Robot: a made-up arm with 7 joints. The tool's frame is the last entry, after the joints. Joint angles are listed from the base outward. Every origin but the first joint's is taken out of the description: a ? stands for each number. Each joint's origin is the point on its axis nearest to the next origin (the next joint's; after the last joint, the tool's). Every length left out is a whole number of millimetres.
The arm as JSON. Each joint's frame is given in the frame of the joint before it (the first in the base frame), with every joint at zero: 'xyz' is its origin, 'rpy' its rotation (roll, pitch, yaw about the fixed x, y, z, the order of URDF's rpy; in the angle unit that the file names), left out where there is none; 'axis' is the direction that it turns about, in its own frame. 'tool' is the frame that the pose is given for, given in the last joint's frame.
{
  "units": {
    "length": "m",
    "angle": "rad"
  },
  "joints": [
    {
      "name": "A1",
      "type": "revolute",
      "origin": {
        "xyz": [
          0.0,
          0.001,
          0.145
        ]
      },
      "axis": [
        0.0,
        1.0,
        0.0
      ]
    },
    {
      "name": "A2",
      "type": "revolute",
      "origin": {
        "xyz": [
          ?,
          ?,
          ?
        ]
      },
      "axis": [
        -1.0,
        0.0,
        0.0
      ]
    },
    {
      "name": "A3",
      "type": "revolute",
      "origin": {
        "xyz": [
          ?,
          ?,
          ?
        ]
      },
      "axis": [
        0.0,
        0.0,
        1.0
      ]
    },
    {
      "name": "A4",
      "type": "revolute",
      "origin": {
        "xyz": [
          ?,
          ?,
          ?
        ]
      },
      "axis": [
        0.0,
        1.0,
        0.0
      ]
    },
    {
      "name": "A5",
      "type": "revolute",
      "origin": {
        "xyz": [
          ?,
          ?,
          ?
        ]
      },
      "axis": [
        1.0,
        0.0,
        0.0
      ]
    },
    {
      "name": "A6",
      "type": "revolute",
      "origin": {
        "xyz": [
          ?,
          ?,
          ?
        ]
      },
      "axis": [
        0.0,
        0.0,
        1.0
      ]
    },
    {
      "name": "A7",
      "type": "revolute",
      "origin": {
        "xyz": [
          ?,
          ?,
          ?
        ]
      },
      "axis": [
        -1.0,
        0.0,
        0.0
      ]
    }
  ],
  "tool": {
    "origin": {
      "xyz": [
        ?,
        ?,
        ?
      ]
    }
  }
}
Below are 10 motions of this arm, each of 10 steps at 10 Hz.
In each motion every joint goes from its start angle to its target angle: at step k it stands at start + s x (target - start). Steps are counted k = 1, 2, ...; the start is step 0. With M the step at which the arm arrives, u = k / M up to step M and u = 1 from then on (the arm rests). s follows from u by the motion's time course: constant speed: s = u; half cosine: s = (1 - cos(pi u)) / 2; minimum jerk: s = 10 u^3 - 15 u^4 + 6 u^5.
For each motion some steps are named. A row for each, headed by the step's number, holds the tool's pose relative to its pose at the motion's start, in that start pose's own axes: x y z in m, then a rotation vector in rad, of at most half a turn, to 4 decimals.
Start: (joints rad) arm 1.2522 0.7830 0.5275 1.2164 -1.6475 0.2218 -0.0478
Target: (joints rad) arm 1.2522 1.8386 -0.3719 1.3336 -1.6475 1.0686 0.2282
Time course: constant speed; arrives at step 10
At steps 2, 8, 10:
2: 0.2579 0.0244 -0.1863 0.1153 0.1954 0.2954
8: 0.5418 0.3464 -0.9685 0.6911 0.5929 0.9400
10: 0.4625 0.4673 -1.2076 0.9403 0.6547 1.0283

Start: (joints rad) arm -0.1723 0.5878 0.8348 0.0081 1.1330 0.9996 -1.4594
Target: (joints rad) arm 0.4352 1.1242 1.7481 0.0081 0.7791 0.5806 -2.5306
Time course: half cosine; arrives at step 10
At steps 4, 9, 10:
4: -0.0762 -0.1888 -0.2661 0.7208 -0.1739 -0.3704
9: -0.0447 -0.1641 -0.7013 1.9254 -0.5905 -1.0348
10: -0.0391 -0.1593 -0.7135 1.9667 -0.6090 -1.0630

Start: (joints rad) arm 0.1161 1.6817 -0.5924 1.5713 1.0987 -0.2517 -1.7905
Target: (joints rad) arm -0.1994 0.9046 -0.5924 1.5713 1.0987 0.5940 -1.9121
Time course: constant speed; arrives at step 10
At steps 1, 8, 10:
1: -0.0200 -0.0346 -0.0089 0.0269 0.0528 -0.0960
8: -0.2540 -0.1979 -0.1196 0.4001 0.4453 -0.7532
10: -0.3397 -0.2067 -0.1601 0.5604 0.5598 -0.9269

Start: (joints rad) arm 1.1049 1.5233 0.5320 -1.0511 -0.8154 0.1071 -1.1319
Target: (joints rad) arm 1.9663 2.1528 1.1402 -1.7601 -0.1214 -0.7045 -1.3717
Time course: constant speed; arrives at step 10
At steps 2, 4, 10:
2: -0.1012 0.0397 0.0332 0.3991 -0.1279 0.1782
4: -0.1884 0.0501 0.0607 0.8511 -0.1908 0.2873
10: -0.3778 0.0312 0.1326 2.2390 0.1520 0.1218

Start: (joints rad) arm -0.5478 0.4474 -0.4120 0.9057 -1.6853 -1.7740 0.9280
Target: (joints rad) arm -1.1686 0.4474 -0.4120 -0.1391 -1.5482 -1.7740 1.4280
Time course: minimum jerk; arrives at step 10
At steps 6, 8, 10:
6: 0.5207 0.0493 0.0345 -0.5195 1.0791 -0.2295
8: 0.6904 0.0313 -0.0780 -0.6908 1.5122 -0.2418
10: 0.7203 0.0235 -0.1099 -0.7248 1.6104 -0.2398

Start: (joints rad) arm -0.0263 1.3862 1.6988 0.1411 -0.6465 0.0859 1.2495
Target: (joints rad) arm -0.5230 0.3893 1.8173 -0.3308 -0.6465 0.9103 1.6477
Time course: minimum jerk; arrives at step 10
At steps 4, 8, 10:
4: -0.2998 -0.0955 0.0294 -0.2768 0.0379 -0.2826
8: -0.7004 0.1711 0.4444 -1.1709 0.1963 -0.5728
10: -0.7092 0.2263 0.4872 -1.2704 0.2139 -0.5750

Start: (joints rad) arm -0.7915 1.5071 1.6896 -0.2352 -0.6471 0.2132 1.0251
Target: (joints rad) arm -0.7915 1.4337 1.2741 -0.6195 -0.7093 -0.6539 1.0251
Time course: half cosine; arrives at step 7
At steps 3, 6, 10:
3: -0.1872 -0.0371 0.0234 -0.0773 0.4623 -0.3315
6: -0.3766 0.0263 0.1945 -0.2018 1.0940 -0.8480
10: -0.3847 0.0377 0.2141 -0.2135 1.1467 -0.8963

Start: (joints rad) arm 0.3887 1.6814 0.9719 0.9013 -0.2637 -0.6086 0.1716
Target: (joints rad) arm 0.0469 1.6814 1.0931 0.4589 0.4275 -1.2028 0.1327
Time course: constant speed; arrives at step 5
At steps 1, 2, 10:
1: -0.0305 -0.1022 -0.0739 0.1940 0.0730 -0.1481
2: -0.0668 -0.1786 -0.1538 0.3843 0.1597 -0.2847
10: -0.1806 -0.2815 -0.3745 0.9248 0.4945 -0.6008

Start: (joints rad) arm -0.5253 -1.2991 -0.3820 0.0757 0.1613 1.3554 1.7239
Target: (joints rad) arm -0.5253 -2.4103 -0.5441 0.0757 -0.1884 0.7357 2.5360
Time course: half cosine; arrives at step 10
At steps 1, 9, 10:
1: -0.0127 -0.0026 -0.0052 -0.0066 0.0209 -0.0111
9: -0.3282 0.1397 -0.2472 -0.0164 0.6974 0.0458
10: -0.3315 0.1489 -0.2536 -0.0116 0.7058 0.0572

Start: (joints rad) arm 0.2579 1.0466 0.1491 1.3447 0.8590 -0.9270 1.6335
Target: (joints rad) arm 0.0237 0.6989 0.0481 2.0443 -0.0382 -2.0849 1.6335
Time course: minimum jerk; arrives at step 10
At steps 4, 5, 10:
4: -0.0557 0.0255 0.1692 -0.2481 0.4093 -0.0518
5: -0.0986 0.0667 0.2768 -0.3909 0.6078 -0.1317
10: -0.2954 0.2908 0.5291 -0.6828 0.9801 -0.5507

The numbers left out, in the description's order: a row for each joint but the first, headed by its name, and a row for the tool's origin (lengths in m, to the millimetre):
A2: 0.038 0.0 -0.303
A3: 0.0 0.119 -0.019
A4: -0.075 0.153 0.0
A5: 0.397 0.0 0.111
A6: 0.0 0.005 0.357
A7: 0.055 -0.089 0.0
tool: 0.0 -0.36 0.003

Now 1 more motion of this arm.
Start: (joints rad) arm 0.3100 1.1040 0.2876 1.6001 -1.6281 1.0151 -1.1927
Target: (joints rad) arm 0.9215 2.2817 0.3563 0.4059 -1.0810 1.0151 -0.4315
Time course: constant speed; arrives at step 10
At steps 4, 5, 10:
4: -0.0378 -0.1627 0.0631 -0.0745 -0.0992 -0.4062
5: -0.0625 -0.1660 0.0770 -0.1390 -0.1126 -0.5299
10: -0.0493 0.0848 0.1354 -0.7249 -0.0262 -1.1610

